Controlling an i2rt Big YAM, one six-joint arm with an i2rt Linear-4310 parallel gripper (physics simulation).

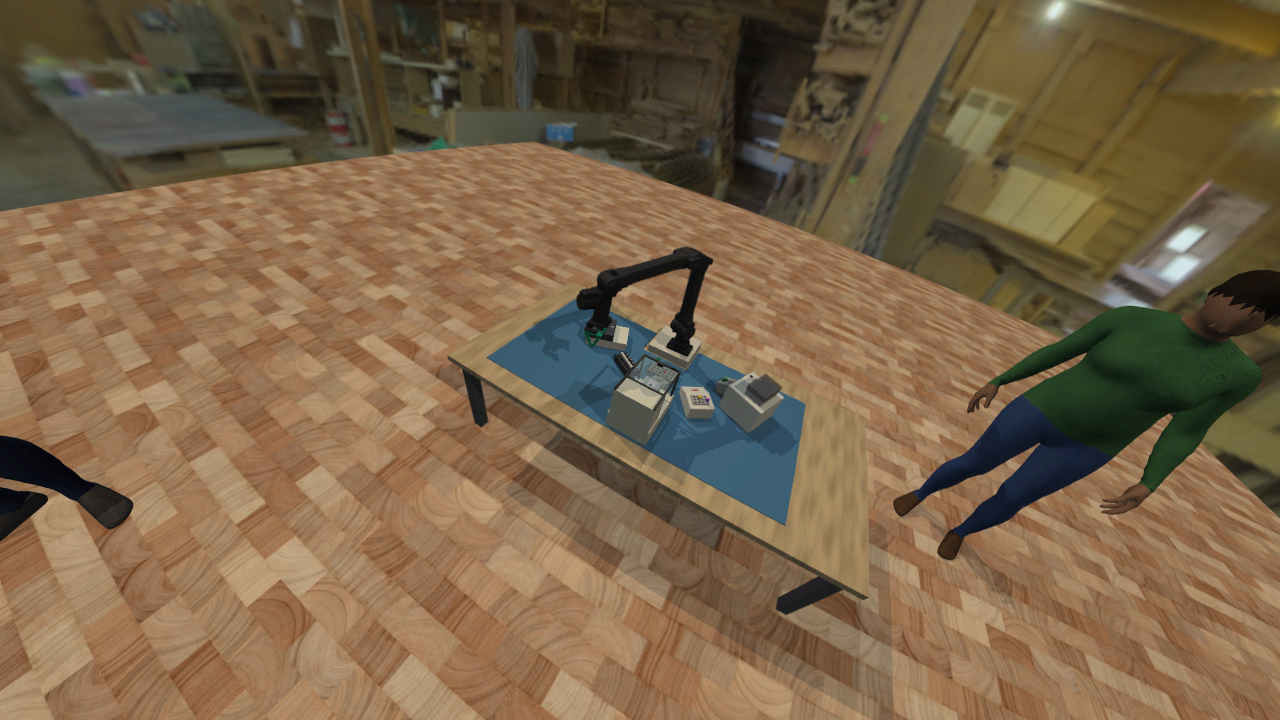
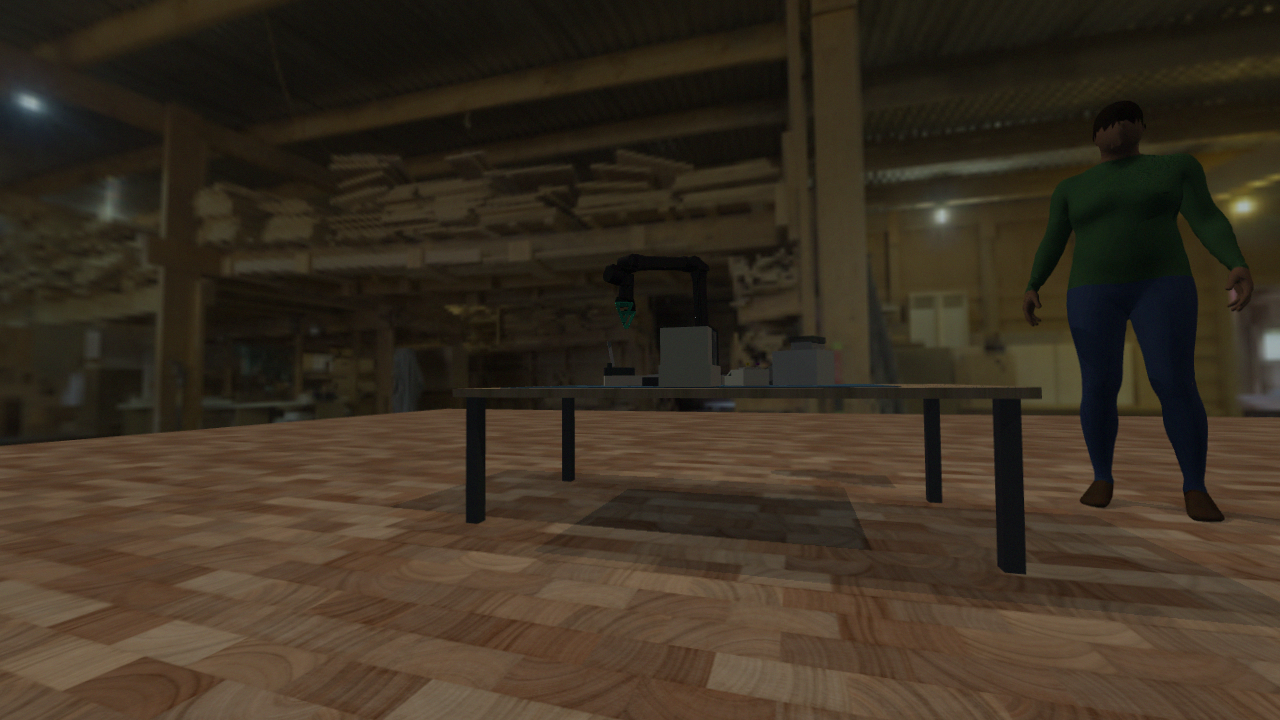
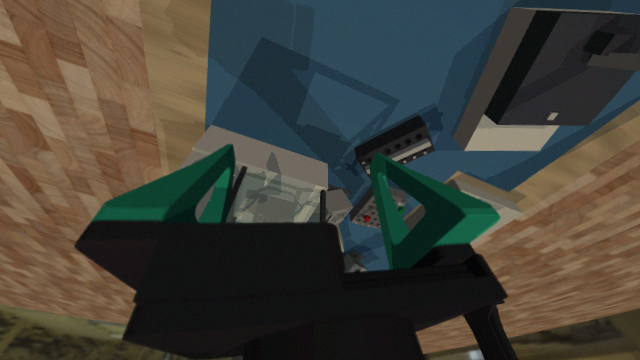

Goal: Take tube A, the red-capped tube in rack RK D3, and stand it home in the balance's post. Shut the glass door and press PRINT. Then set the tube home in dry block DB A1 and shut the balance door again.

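Places are measured from the arm's base along level axes (x right, y ahead, z up), in metres.
Pixels of known places: gripper, fingertip midpoint: (image 1: 595, 341) (image 2: 625, 325) (image 3: 307, 156); arm's base, origin of the base link: (image 1: 679, 347).
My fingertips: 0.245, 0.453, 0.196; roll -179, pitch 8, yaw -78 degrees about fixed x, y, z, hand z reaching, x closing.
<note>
Ahead of a thing's pixels: the offset from my fingertips to its top centre, as dx, dy, dz. "pt": to the spot under its first point.
My gripper (image 1: 593, 336) (image 2: 625, 322) (image 3: 307, 156) is open and empty, high over the table's left end. The red-capped tube {-0.255, -0.226, -0.180} (image 3: 366, 218) stands in a grey rack with many holes (image 3: 378, 204), near a green cap; I cannot read its slot. The white balance {-0.262, -0.012, -0.012} (image 1: 637, 407) (image 2: 686, 356) (image 3: 270, 150) has a glass chamber; I cannot tell how its door stands. PRINT cannot be made out. A black block with a row of holes {pt -0.072, -0.175, -0.197} (image 1: 624, 362) (image 3: 395, 145) lies beside the balance. I cannot tell which block is the dry block.
A low white device with a dark top {pt +0.058, -0.305, -0.190} (image 1: 614, 336) (image 2: 619, 374) (image 3: 560, 75) stands near the gripper. The arm's white base (image 1: 673, 347) is behind the balance. A white box with a coloured panel {-0.442, -0.166, -0.165} (image 1: 696, 402) and a larger white device {pt -0.660, -0.196, -0.099} (image 1: 753, 402) stand right of it.
</note>
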